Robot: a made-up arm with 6 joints. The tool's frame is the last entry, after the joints. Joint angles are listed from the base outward.
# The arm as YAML. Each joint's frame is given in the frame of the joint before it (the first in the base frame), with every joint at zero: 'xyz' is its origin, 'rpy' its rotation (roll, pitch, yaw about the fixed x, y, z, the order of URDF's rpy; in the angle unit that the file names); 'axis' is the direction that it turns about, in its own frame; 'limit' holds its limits. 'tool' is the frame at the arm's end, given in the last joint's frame.
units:
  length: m
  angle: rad
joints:
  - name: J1
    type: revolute
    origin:
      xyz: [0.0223, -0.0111, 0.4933]
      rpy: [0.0, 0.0, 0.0]
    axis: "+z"
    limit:
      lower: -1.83
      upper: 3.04
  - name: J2
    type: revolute
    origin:
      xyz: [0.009, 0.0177, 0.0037]
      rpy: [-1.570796, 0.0, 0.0]
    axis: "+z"
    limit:
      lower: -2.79
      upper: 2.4
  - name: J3
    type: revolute
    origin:
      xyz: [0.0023, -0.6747, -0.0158]
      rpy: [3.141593, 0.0, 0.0]
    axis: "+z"
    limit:
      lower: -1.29
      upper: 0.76
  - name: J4
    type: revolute
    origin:
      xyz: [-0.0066, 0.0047, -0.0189]
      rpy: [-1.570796, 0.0, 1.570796]
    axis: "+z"
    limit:
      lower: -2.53
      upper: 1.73
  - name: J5
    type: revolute
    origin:
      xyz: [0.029, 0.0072, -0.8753]
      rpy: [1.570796, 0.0, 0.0]
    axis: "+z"
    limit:
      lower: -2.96
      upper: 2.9
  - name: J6
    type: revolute
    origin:
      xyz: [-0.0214, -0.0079, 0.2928]
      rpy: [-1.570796, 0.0, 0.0]
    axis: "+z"
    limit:
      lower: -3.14
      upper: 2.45
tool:
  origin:
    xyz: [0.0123, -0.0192, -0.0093]
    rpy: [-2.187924, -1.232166, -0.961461]
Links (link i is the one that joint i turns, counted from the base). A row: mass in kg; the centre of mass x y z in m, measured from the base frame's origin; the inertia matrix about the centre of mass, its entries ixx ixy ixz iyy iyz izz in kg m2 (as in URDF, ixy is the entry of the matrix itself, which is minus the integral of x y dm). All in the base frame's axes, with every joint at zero. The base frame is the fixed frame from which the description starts. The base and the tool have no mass.
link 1: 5.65; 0.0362 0.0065 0.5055; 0.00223 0 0 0.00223 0 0.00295
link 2: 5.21; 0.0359 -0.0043 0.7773; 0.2 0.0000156 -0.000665 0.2 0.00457 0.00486
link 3: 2.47; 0.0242 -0.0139 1.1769; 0.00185 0 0 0.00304 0 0.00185
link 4: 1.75; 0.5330 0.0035 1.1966; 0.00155 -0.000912 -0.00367 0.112 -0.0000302 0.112
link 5: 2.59; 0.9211 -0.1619 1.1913; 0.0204 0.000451 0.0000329 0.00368 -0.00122 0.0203
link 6: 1.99; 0.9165 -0.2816 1.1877; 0.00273 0 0 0.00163 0 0.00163
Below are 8 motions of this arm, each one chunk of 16 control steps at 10 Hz.
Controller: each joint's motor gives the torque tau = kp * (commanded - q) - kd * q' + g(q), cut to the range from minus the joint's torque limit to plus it. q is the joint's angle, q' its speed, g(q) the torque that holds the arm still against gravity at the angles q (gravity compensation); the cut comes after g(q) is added. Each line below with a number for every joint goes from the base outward.
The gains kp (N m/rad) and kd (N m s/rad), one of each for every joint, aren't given. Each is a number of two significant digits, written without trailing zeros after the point. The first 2 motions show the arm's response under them.
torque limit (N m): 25 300 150 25 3.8 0.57
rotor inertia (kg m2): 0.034 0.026 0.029 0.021 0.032 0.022
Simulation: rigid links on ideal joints. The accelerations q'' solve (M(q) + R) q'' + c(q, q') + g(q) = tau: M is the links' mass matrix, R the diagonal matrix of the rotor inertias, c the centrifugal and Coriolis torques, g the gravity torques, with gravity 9.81 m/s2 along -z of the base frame. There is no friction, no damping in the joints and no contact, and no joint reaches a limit. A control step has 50 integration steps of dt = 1/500 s. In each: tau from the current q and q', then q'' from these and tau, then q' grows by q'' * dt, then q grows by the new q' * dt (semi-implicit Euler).
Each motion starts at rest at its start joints. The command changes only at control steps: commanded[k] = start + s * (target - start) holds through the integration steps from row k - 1 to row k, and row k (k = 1, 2, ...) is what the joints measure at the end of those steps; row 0 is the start. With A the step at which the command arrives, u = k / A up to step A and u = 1 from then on. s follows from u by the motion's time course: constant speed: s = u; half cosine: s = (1 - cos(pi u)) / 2; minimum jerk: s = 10 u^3 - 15 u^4 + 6 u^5; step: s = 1 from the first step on.
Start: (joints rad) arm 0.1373 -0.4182 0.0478 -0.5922 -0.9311 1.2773
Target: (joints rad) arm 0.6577 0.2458 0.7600 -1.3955 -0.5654 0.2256
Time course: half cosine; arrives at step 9
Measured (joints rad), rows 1 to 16:
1: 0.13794 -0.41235 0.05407 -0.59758 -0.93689 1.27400
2: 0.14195 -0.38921 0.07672 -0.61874 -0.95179 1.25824
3: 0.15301 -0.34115 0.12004 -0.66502 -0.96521 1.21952
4: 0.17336 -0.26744 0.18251 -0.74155 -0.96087 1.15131
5: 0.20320 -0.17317 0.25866 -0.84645 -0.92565 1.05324
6: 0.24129 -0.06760 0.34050 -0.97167 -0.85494 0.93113
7: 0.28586 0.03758 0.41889 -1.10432 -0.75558 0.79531
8: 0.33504 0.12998 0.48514 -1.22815 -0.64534 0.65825
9: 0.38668 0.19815 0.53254 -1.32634 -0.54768 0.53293
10: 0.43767 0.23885 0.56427 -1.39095 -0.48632 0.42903
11: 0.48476 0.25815 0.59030 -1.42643 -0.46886 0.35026
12: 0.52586 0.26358 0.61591 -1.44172 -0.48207 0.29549
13: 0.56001 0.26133 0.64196 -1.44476 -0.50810 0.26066
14: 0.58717 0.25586 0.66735 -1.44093 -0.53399 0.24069
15: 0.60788 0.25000 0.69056 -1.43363 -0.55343 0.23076
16: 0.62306 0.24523 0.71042 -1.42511 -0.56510 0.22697
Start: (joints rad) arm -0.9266 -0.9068 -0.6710 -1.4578 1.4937 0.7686
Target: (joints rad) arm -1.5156 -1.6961 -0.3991 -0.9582 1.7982 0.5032
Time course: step
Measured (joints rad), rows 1 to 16:
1: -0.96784 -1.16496 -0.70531 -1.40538 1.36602 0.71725
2: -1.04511 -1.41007 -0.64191 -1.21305 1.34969 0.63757
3: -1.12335 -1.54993 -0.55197 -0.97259 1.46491 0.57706
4: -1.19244 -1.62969 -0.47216 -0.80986 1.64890 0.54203
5: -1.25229 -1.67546 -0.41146 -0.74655 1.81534 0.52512
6: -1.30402 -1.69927 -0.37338 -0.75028 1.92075 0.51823
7: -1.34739 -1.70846 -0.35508 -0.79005 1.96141 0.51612
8: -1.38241 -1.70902 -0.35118 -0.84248 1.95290 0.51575
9: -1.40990 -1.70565 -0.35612 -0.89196 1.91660 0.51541
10: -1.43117 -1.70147 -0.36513 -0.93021 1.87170 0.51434
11: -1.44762 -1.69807 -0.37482 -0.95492 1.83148 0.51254
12: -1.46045 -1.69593 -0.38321 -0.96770 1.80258 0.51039
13: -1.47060 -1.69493 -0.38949 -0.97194 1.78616 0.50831
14: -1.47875 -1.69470 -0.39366 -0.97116 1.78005 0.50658
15: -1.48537 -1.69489 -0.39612 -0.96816 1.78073 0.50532
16: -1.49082 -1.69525 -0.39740 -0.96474 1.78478 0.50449
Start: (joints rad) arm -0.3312 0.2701 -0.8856 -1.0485 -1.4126 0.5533
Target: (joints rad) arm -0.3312 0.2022 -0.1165 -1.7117 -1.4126 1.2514
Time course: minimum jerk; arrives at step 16
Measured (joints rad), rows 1 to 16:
1: -0.33126 0.27006 -0.88538 -1.04915 -1.41270 0.55342
2: -0.33162 0.26978 -0.88373 -1.05375 -1.41331 0.55441
3: -0.33238 0.26891 -0.87839 -1.06705 -1.41467 0.55812
4: -0.33345 0.26711 -0.86674 -1.09276 -1.41647 0.56710
5: -0.33463 0.26414 -0.84640 -1.13230 -1.41804 0.58401
6: -0.33573 0.25994 -0.81572 -1.18479 -1.41869 0.61088
7: -0.33654 0.25462 -0.77398 -1.24769 -1.41787 0.64880
8: -0.33690 0.24839 -0.72154 -1.31750 -1.41524 0.69766
9: -0.33673 0.24154 -0.65984 -1.39034 -1.41067 0.75618
10: -0.33603 0.23439 -0.59125 -1.46233 -1.40432 0.82201
11: -0.33485 0.22722 -0.51895 -1.52986 -1.39663 0.89194
12: -0.33332 0.22031 -0.44657 -1.58973 -1.38839 0.96227
13: -0.33157 0.21392 -0.37783 -1.63924 -1.38066 1.02914
14: -0.32975 0.20832 -0.31609 -1.67655 -1.37455 1.08909
15: -0.32803 0.20378 -0.26385 -1.70108 -1.37107 1.13945
16: -0.32666 0.20056 -0.22227 -1.71413 -1.37086 1.17889

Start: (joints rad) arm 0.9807 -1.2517 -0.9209 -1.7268 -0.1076 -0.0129
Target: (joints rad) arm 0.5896 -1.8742 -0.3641 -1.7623 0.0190 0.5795
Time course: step
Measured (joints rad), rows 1 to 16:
1: 0.93846 -1.47108 -0.90347 -1.73843 -0.02760 0.03770
2: 0.87909 -1.65601 -0.78884 -1.72505 0.05617 0.14409
3: 0.82739 -1.76176 -0.66095 -1.70910 0.13252 0.26418
4: 0.78675 -1.82158 -0.55738 -1.70812 0.17109 0.37123
5: 0.75427 -1.85427 -0.48319 -1.72137 0.16593 0.45337
6: 0.72706 -1.87063 -0.43375 -1.73973 0.13188 0.50966
7: 0.70364 -1.87752 -0.40266 -1.75560 0.08838 0.54476
8: 0.68348 -1.87939 -0.38419 -1.76572 0.04990 0.56480
9: 0.66636 -1.87898 -0.37389 -1.77024 0.02321 0.57519
10: 0.65209 -1.87780 -0.36856 -1.77091 0.00883 0.57997
11: 0.64038 -1.87658 -0.36605 -1.76963 0.00392 0.58174
12: 0.63086 -1.87561 -0.36501 -1.76780 0.00472 0.58207
13: 0.62313 -1.87495 -0.36466 -1.76614 0.00801 0.58179
14: 0.61687 -1.87454 -0.36458 -1.76491 0.01170 0.58133
15: 0.61179 -1.87432 -0.36456 -1.76412 0.01471 0.58087
16: 0.60765 -1.87422 -0.36454 -1.76364 0.01674 0.58048

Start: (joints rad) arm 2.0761 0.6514 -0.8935 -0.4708 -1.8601 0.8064
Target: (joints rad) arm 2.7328 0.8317 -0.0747 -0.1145 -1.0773 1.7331
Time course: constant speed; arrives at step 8
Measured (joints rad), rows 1 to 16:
1: 2.08331 0.66103 -0.88141 -0.47328 -1.84118 0.81723
2: 2.10160 0.67794 -0.85268 -0.46267 -1.78565 0.84992
3: 2.12983 0.69809 -0.80737 -0.43446 -1.70265 0.90414
4: 2.16630 0.71960 -0.74719 -0.39153 -1.60696 0.97588
5: 2.20945 0.74166 -0.67468 -0.33928 -1.50851 1.06083
6: 2.25802 0.76393 -0.59257 -0.28284 -1.41109 1.15537
7: 2.31103 0.78625 -0.50337 -0.22585 -1.31468 1.25666
8: 2.36774 0.80858 -0.40918 -0.17039 -1.21796 1.36255
9: 2.42432 0.82145 -0.32580 -0.11619 -1.12734 1.45907
10: 2.47701 0.82563 -0.25744 -0.07948 -1.06486 1.53639
11: 2.52457 0.82582 -0.20363 -0.05975 -1.03496 1.59477
12: 2.56647 0.82496 -0.16280 -0.05294 -1.03010 1.63750
13: 2.60253 0.82444 -0.13295 -0.05497 -1.03932 1.66822
14: 2.63284 0.82467 -0.11198 -0.06230 -1.05321 1.69007
15: 2.65773 0.82554 -0.09785 -0.07215 -1.06570 1.70543
16: 2.67769 0.82679 -0.08877 -0.08245 -1.07413 1.71609

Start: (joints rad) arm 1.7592 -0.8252 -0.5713 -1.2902 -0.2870 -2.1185
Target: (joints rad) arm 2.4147 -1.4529 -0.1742 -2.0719 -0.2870 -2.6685
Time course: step
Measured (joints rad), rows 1 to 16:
1: 1.78423 -1.02549 -0.57975 -1.53421 -0.11939 -2.12995
2: 1.87706 -1.21833 -0.50275 -1.84766 -0.03488 -2.19952
3: 1.97156 -1.33232 -0.40178 -2.09474 -0.06330 -2.30403
4: 2.05144 -1.39965 -0.31106 -2.22607 -0.16378 -2.40923
5: 2.11801 -1.43911 -0.24101 -2.26069 -0.27381 -2.49666
6: 2.17401 -1.45966 -0.19429 -2.24047 -0.35333 -2.56126
7: 2.22067 -1.46735 -0.16773 -2.19697 -0.39051 -2.60542
8: 2.25886 -1.46737 -0.15595 -2.15038 -0.39133 -2.63393
9: 2.28960 -1.46392 -0.15354 -2.11202 -0.36954 -2.65133
10: 2.31404 -1.45975 -0.15605 -2.08600 -0.33937 -2.66124
11: 2.33337 -1.45630 -0.16037 -2.07149 -0.31132 -2.66636
12: 2.34868 -1.45402 -0.16467 -2.06531 -0.29091 -2.66868
13: 2.36089 -1.45279 -0.16811 -2.06407 -0.27931 -2.66950
14: 2.37071 -1.45231 -0.17049 -2.06517 -0.27501 -2.66964
15: 2.37869 -1.45227 -0.17197 -2.06699 -0.27545 -2.66955
16: 2.38521 -1.45242 -0.17280 -2.06871 -0.27818 -2.66941

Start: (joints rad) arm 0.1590 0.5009 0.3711 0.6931 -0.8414 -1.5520
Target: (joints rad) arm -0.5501 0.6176 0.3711 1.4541 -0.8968 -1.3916
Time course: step
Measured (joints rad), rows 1 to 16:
1: 0.10239 0.53833 0.37599 1.05654 -0.87332 -1.55780
2: 0.03027 0.57134 0.38819 1.34606 -0.89754 -1.51484
3: -0.03425 0.59219 0.38874 1.46462 -0.91164 -1.46491
4: -0.09824 0.60735 0.38291 1.49774 -0.91151 -1.42880
5: -0.16314 0.61782 0.37546 1.49288 -0.89621 -1.40688
6: -0.22738 0.62403 0.36899 1.47364 -0.87301 -1.39528
7: -0.28874 0.62676 0.36456 1.45189 -0.85125 -1.39032
8: -0.34521 0.62701 0.36232 1.43324 -0.83741 -1.38929
9: -0.39533 0.62577 0.36189 1.41985 -0.83354 -1.39025
10: -0.43828 0.62384 0.36275 1.41196 -0.83816 -1.39195
11: -0.47381 0.62179 0.36432 1.40887 -0.84806 -1.39363
12: -0.50216 0.61997 0.36616 1.40947 -0.85991 -1.39493
13: -0.52392 0.61858 0.36792 1.41266 -0.87116 -1.39573
14: -0.53991 0.61763 0.36941 1.41741 -0.88041 -1.39605
15: -0.55104 0.61710 0.37052 1.42292 -0.88717 -1.39600
16: -0.55824 0.61688 0.37126 1.42858 -0.89160 -1.39568

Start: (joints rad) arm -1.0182 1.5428 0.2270 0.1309 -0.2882 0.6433
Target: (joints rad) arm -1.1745 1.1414 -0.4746 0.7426 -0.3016 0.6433
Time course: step
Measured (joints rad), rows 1 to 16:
1: -1.03310 1.42245 0.04445 0.36532 -0.18005 0.63064
2: -1.05522 1.29302 -0.07989 0.52883 -0.18948 0.63509
3: -1.07668 1.20531 -0.14972 0.66458 -0.25353 0.63853
4: -1.09211 1.15583 -0.19695 0.74855 -0.31166 0.64029
5: -1.10256 1.13398 -0.23851 0.78374 -0.34658 0.64083
6: -1.11099 1.12908 -0.27965 0.78683 -0.35680 0.64119
7: -1.11939 1.13236 -0.31989 0.77333 -0.34860 0.64202
8: -1.12846 1.13787 -0.35700 0.75429 -0.33231 0.64316
9: -1.13790 1.14253 -0.38896 0.73674 -0.31720 0.64409
10: -1.14699 1.14531 -0.41472 0.72438 -0.30807 0.64447
11: -1.15500 1.14636 -0.43426 0.71821 -0.30511 0.64432
12: -1.16149 1.14623 -0.44827 0.71737 -0.30600 0.64388
13: -1.16632 1.14548 -0.45779 0.72014 -0.30808 0.64343
14: -1.16965 1.14452 -0.46396 0.72467 -0.30958 0.64312
15: -1.17176 1.14360 -0.46779 0.72956 -0.30982 0.64298
16: -1.17299 1.14284 -0.47008 0.73391 -0.30892 0.64299

